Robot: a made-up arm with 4 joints. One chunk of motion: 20 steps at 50 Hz.
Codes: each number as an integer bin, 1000 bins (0 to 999) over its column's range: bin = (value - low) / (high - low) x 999, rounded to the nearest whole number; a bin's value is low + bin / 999 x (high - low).
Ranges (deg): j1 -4..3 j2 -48..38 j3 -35..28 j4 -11..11
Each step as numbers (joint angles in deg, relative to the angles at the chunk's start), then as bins.
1 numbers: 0.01 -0.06 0.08 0.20
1 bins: 572 557 556 509
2 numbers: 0.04 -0.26 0.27 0.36
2 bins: 577 555 559 516
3 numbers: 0.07 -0.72 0.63 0.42
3 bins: 581 549 565 519
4 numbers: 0.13 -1.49 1.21 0.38
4 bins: 589 540 574 517
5 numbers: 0.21 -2.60 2.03 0.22
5 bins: 601 527 587 509
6 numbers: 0.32 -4.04 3.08 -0.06
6 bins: 617 511 604 497
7 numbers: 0.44 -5.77 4.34 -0.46
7 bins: 634 491 624 479
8 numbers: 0.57 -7.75 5.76 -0.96
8 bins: 652 468 646 456
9 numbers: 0.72 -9.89 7.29 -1.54
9 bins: 674 443 671 430
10 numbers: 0.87 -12.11 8.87 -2.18
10 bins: 695 417 696 401
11 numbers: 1.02 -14.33 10.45 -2.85
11 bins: 716 391 721 370
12 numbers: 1.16 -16.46 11.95 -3.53
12 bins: 736 366 744 339
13 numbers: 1.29 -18.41 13.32 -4.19
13 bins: 755 344 766 309
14 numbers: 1.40 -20.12 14.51 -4.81
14 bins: 771 324 785 281
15 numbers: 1.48 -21.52 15.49 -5.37
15 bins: 782 308 801 256
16 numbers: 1.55 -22.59 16.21 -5.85
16 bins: 792 295 812 234
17 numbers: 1.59 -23.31 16.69 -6.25
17 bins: 798 287 820 216
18 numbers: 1.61 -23.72 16.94 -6.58
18 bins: 801 282 824 201
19 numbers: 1.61 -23.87 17.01 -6.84
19 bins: 801 280 825 189
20 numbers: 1.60 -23.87 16.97 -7.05
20 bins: 799 280 824 179
